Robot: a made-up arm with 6 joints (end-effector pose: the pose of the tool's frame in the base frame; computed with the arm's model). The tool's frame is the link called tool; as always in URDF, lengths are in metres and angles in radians. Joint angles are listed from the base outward.
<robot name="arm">
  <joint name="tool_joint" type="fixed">
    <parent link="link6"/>
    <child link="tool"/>
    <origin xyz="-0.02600 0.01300 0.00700" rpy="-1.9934 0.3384 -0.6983"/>
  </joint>
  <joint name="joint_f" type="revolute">
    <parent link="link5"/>
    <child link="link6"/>
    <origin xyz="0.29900 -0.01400 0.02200" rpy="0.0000 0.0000 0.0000"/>
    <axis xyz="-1 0 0"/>
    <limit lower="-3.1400" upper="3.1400"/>
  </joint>
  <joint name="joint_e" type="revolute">
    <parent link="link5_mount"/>
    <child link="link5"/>
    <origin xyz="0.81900 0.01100 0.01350" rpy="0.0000 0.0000 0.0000"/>
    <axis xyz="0 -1 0"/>
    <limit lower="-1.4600" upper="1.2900"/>
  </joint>
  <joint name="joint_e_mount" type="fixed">
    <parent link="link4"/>
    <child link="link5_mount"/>
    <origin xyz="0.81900 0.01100 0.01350" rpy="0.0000 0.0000 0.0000"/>
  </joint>
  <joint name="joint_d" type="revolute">
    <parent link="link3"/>
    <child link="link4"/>
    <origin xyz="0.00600 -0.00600 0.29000" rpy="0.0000 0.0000 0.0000"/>
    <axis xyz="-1 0 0"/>
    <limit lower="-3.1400" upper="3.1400"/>
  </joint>
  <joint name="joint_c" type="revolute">
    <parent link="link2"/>
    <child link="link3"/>
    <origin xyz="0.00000 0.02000 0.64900" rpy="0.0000 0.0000 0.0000"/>
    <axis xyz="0 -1 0"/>
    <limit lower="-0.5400" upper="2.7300"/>
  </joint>
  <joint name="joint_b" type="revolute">
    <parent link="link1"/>
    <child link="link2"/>
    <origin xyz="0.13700 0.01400 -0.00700" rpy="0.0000 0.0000 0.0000"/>
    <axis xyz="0 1 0"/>
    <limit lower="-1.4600" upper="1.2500"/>
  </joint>
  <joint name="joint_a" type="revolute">
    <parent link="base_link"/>
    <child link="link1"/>
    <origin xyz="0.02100 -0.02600 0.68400" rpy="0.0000 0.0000 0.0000"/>
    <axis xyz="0 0 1"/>
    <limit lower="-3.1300" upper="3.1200"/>
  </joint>
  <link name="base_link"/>
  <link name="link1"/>
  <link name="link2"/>
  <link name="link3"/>
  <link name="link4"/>
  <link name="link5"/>
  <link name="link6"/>
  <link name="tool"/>
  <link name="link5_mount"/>
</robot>
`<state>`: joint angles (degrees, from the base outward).
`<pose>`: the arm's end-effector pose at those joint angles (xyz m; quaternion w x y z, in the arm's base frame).
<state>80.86 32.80 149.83 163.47 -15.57 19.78</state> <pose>-0.0826 -0.6710 2.7881 0.1316 -0.3784 0.5885 -0.7022</pose>
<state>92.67 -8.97 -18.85 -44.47 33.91 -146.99</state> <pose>0.0464 1.9164 1.4200 0.3056 0.5190 0.2637 0.7534</pose>
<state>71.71 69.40 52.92 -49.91 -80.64 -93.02</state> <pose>0.5865 2.3520 0.5488 0.0304 0.1178 -0.7680 -0.6288</pose>
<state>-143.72 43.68 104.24 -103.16 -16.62 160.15</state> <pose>-0.9581 -0.8289 2.9548 0.5705 0.1640 -0.6825 0.4264</pose>
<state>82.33 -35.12 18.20 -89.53 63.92 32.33</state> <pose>0.3458 0.4887 2.7956 0.9377 -0.0483 0.0818 0.3342</pose>
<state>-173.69 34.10 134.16 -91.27 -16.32 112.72</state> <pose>0.1562 -0.0820 3.0407 0.6869 0.1998 -0.5056 0.4823</pose>
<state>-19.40 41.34 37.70 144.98 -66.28 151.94</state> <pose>2.2095 -0.9001 1.5209 0.8571 -0.2507 0.0819 -0.4424</pose>
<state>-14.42 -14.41 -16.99 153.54 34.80 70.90</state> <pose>1.8270 -0.3903 1.3308 0.7945 0.3437 0.4262 0.2627</pose>
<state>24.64 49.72 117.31 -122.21 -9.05 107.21</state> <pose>0.9916 0.4516 2.9826 0.7766 -0.5431 -0.2383 -0.2124</pose>
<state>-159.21 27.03 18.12 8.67 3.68 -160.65</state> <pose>-2.1919 -0.8995 1.3086 0.4811 0.2427 -0.3311 -0.7746</pose>
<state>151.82 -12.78 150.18 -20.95 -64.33 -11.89</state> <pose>1.5067 -0.9574 1.7342 0.5818 0.2016 -0.6055 0.5043</pose>
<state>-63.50 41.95 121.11 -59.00 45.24 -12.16</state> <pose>0.0862 -0.5388 3.0223 0.5959 -0.2468 -0.3471 -0.6809</pose>
